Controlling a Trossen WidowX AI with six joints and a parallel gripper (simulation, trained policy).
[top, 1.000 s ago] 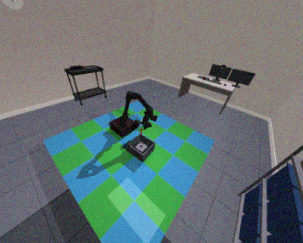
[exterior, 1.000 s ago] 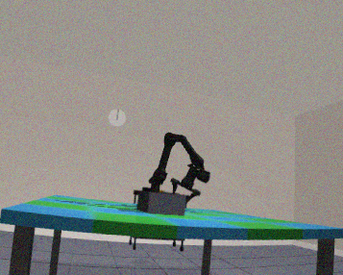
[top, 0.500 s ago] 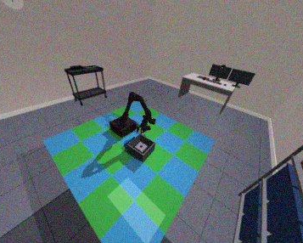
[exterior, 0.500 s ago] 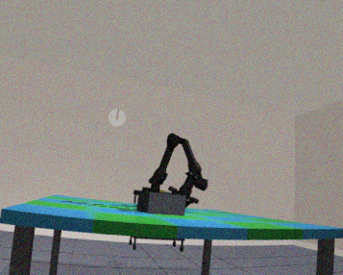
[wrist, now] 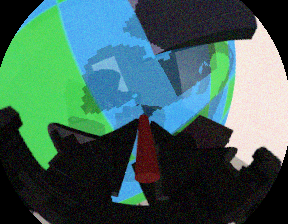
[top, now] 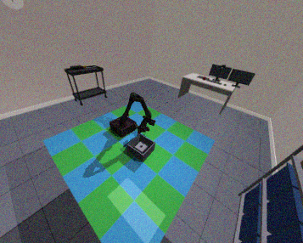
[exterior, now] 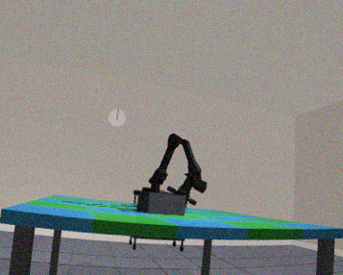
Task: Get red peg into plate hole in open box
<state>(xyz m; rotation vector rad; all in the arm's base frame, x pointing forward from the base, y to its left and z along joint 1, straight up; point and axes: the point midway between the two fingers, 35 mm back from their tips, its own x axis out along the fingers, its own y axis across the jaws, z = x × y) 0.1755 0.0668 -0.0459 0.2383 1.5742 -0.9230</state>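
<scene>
My gripper tip is now 170 mm to the left of the pale plate, 140 mm short of it and 30 mm below it. Round my gripper tip: red peg: 20 mm above, 10 mm to the left, 10 mm ahead; then grey box: 170 mm to the right, 140 mm ahead, 10 mm above.
</scene>
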